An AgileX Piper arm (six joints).
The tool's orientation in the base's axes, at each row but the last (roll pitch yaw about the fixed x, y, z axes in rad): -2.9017 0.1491 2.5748; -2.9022 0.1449 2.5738; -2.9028 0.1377 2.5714; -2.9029 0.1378 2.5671; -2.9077 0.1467 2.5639; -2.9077 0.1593 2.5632; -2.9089 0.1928 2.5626; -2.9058 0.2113 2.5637; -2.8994 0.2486 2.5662; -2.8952 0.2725 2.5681; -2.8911 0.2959 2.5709; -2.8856 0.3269 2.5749; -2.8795 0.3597 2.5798
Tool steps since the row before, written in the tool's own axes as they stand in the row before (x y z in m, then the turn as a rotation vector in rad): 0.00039 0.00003 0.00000 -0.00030 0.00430 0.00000; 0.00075 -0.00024 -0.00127 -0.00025 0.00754 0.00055; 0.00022 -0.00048 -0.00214 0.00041 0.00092 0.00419; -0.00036 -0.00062 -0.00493 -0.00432 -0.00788 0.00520; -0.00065 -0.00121 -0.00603 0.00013 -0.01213 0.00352; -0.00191 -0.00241 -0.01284 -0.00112 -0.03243 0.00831; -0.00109 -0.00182 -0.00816 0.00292 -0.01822 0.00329; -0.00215 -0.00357 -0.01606 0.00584 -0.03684 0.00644; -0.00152 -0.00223 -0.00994 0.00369 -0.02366 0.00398; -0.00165 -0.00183 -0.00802 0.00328 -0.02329 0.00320; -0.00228 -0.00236 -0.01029 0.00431 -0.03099 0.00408; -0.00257 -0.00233 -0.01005 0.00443 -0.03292 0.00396; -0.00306 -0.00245 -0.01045 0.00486 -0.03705 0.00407
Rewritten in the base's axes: -0.00031 0.00023 -0.00006 0.00262 0.00328 -0.00097; -0.00075 0.00056 0.00117 0.00436 0.00575 -0.00226; -0.00042 0.00031 0.00214 0.00010 -0.00018 -0.00430; 0.00004 0.00065 0.00494 -0.00087 -0.01002 -0.00257; -0.00009 0.00032 0.00618 -0.00692 -0.01055 -0.00063; 0.00019 0.00063 0.01319 -0.01730 -0.02868 -0.00038; -0.00038 0.00038 0.00841 -0.01268 -0.01380 0.00042; -0.00098 0.00097 0.01653 -0.02558 -0.02788 0.00107; -0.00075 0.00075 0.01025 -0.01639 -0.01788 0.00085; -0.00043 0.00049 0.00836 -0.01591 -0.01754 0.00160; -0.00061 0.00071 0.01076 -0.02115 -0.02330 0.00231; -0.00058 0.00072 0.01059 -0.02240 -0.02469 0.00284; -0.00059 0.00077 0.01112 -0.02516 -0.02769 0.00360
